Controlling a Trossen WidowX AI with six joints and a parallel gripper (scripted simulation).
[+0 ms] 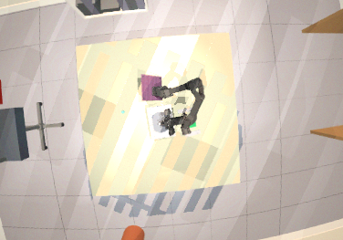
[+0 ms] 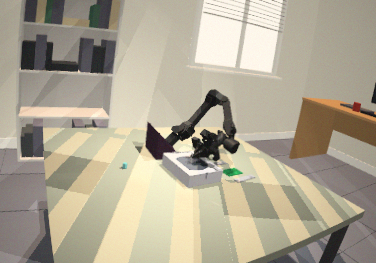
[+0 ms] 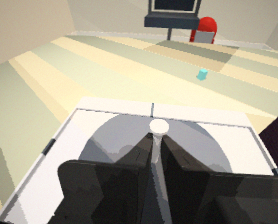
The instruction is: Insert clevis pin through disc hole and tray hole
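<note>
Now: the steel clevis pin 1 cm to the left of my gripper tip and 1 cm below it. From my gripper tip the other things lie so: green flat square 24 cm to the left, 9 cm below, 1 cm ahead; then rimmed tray 4 cm below, 1 cm to the left, 1 cm behind; then grey aluminium disc 3 cm below, 1 cm to the left.
</note>
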